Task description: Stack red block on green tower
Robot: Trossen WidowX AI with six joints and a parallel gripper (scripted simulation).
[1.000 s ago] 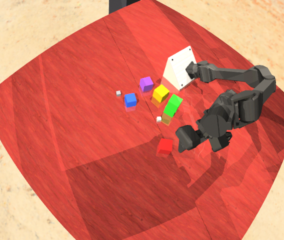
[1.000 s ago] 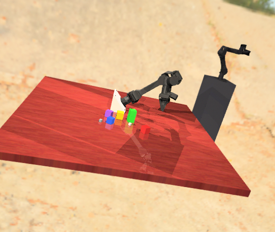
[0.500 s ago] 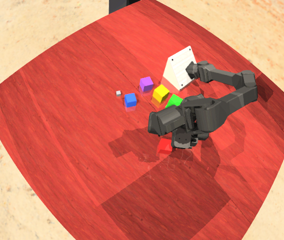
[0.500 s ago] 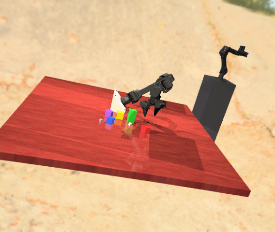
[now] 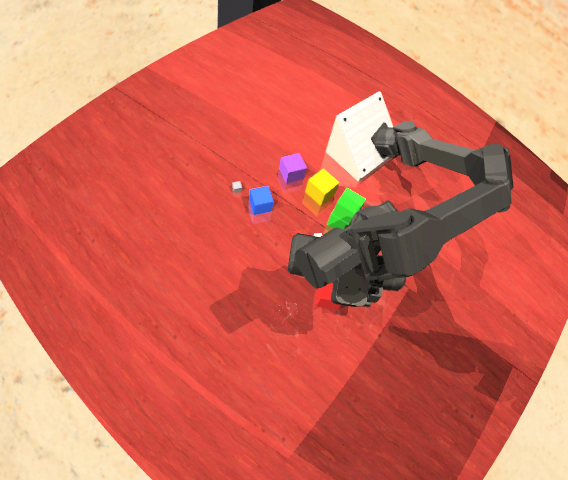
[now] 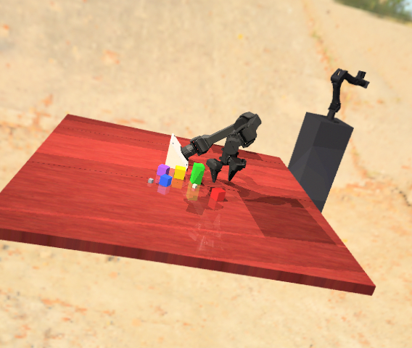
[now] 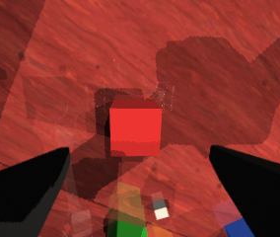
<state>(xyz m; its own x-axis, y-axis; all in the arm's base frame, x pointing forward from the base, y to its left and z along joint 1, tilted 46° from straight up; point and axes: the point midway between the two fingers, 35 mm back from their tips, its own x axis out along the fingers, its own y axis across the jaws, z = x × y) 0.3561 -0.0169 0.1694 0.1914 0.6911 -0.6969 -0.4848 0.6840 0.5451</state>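
Now: gripper tip 60 mm above the red block. From my gripper tip the other things lie so: purple cube: 220 mm to the right, 180 mm behind, 60 mm below; yellow cube: 180 mm behind, 150 mm to the right, 60 mm below; blue cube: 220 mm to the right, 70 mm behind, 60 mm below.
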